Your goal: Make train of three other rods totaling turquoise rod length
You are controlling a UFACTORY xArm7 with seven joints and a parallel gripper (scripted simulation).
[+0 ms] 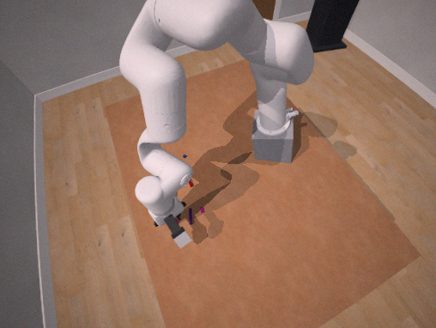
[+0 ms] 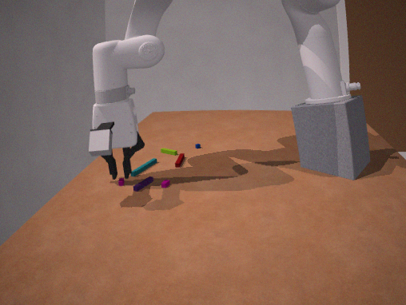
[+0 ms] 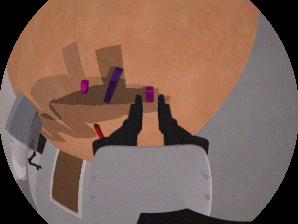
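Right now my hand is 80 mm past the blue rod, 270 mm to the left of it and 30 mm above it. Round my hand: turquoise rod (10 mm behind, 90 mm to the right, 30 mm below); purple rod (60 mm behind, 30 mm below); red rod (80 mm behind, 150 mm to the right, 30 mm below).
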